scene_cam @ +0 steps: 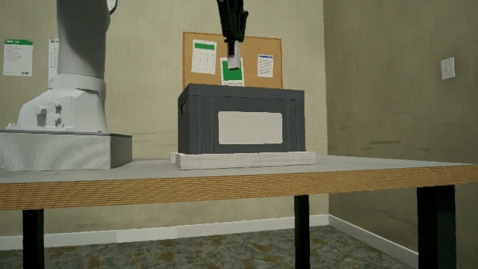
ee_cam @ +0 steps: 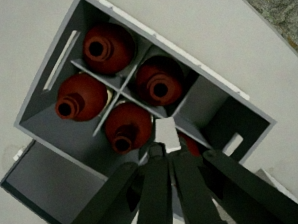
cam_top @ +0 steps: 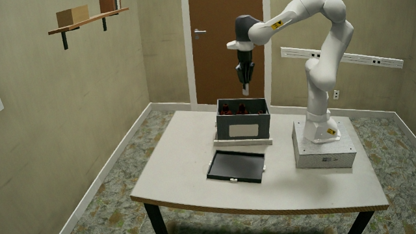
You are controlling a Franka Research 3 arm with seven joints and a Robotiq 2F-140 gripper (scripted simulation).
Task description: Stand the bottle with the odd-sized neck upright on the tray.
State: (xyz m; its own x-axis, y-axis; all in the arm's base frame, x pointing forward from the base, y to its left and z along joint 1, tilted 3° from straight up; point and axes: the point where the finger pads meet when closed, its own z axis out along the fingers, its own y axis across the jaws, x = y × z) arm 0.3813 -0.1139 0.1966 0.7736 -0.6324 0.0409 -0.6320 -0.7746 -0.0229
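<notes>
Now: hand 10 mm short of the dark grey crate, 30 mm to the right of it and 180 mm above it. From my hand the other things lie so: dark tray: 310 mm to the left, 250 mm below.
</notes>
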